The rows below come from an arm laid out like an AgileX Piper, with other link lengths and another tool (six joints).
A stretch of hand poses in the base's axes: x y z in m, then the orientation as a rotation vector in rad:
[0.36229, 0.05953, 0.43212, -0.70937, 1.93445, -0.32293]
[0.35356, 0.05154, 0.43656, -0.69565, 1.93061, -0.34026]
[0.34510, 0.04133, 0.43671, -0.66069, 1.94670, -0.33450]
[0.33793, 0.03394, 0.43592, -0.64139, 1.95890, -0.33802]
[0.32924, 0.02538, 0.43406, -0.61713, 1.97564, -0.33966]
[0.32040, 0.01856, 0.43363, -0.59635, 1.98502, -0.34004]
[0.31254, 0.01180, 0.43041, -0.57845, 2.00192, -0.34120]
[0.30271, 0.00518, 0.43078, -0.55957, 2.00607, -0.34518]
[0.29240, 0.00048, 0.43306, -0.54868, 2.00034, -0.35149]
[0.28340, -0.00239, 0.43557, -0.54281, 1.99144, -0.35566]
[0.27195, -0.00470, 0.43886, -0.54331, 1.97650, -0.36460]
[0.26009, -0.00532, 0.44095, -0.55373, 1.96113, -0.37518]
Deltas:
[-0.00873, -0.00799, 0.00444, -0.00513, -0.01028, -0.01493]
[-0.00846, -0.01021, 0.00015, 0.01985, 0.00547, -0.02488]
[-0.00717, -0.00739, -0.00079, 0.00602, 0.00533, -0.01768]
[-0.00869, -0.00856, -0.00186, 0.00935, 0.00856, -0.02144]
[-0.00884, -0.00682, -0.00043, 0.00889, 0.00298, -0.01642]
[-0.00786, -0.00676, -0.00322, 0.00664, 0.01086, -0.01707]
[-0.00983, -0.00662, 0.00037, 0.00552, -0.00157, -0.01523]
[-0.01031, -0.00470, 0.00228, 0.00059, -0.00891, -0.00820]
[-0.00900, -0.00287, 0.00251, -0.00008, -0.01034, -0.00314]
[-0.01145, -0.00231, 0.00329, -0.00623, -0.01477, 0.00066]
[-0.01186, -0.00062, 0.00209, -0.01200, -0.01259, 0.00653]

